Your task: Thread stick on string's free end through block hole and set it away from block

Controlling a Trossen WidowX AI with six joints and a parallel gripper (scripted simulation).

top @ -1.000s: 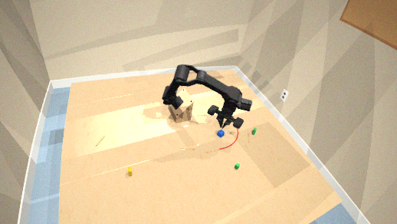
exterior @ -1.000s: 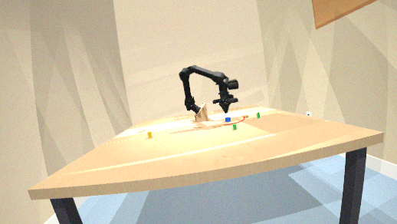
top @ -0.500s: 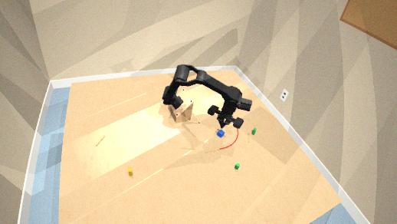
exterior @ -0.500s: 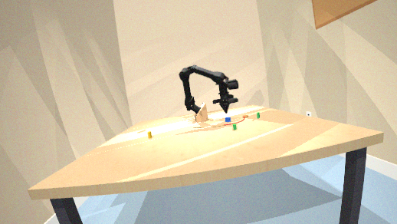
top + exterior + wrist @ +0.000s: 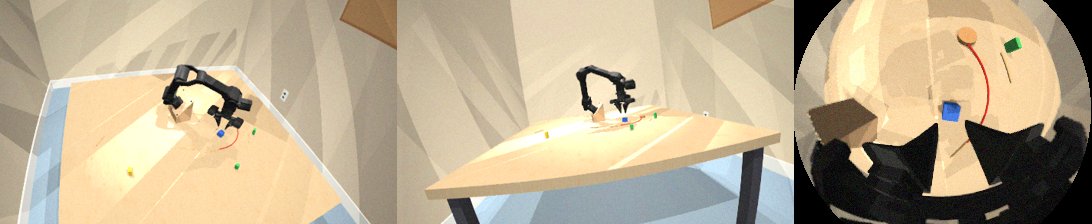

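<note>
The blue cube is 5 cm below my gripper tip and 1 cm to the left of it. The rest, counted from my gripper tip: thin wooden stick 8 cm to the right, 8 cm ahead, 6 cm below; round wooden button 16 cm to the left, 5 cm below, 3 cm behind; yellow piece 52 cm to the right, 6 cm ahead, 4 cm below.
</note>
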